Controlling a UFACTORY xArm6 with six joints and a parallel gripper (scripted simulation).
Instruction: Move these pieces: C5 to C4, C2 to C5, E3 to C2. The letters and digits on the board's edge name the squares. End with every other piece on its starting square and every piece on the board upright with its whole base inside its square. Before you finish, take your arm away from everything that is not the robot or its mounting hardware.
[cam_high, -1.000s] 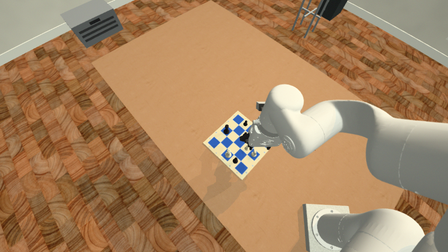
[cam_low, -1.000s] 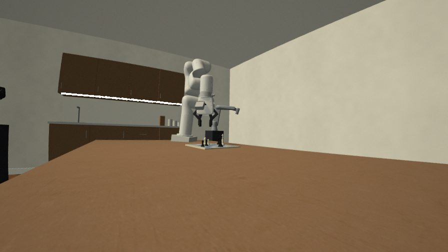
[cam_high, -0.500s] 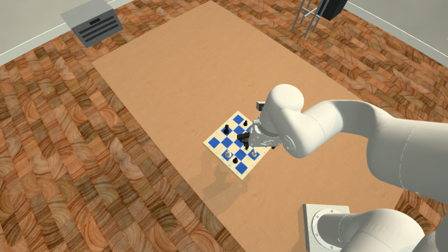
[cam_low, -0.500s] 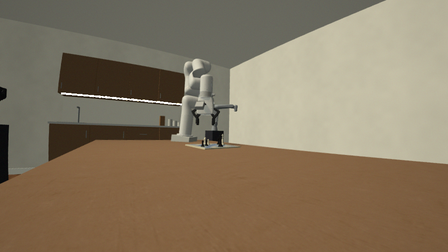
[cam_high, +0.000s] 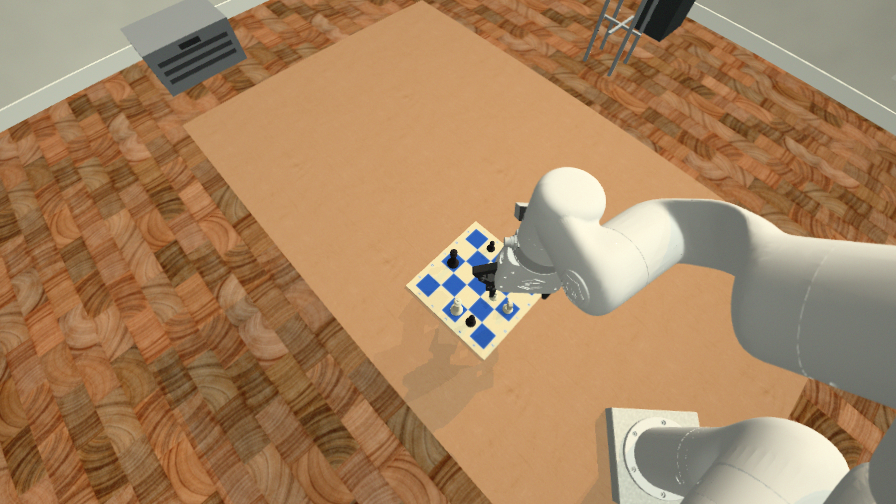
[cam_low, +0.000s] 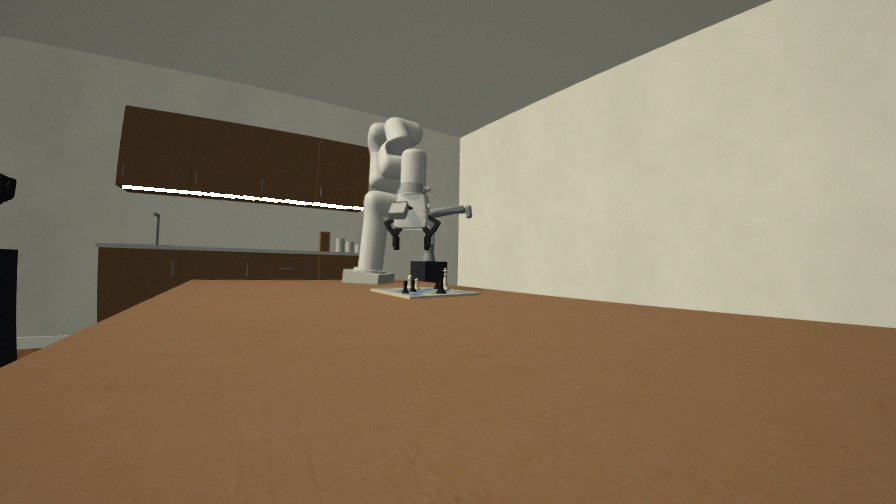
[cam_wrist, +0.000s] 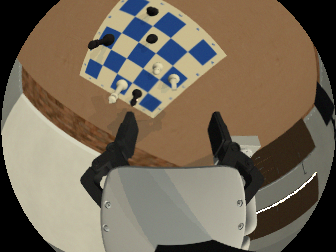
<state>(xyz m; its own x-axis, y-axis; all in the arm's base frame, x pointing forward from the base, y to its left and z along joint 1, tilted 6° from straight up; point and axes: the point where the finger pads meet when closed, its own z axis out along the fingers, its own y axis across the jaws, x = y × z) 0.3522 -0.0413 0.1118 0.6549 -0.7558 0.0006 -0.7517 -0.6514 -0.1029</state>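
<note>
Right now the white chess piece is 70 mm ahead of my hand, 70 mm to the left of it and 90 mm below it. From my hand the other things lie so: white pawn (40 mm ahead, 110 mm below); then blue-and-cream chessboard (70 mm ahead, 120 mm below); then black pawn (30 mm ahead, 70 mm to the left, 100 mm below).
</note>
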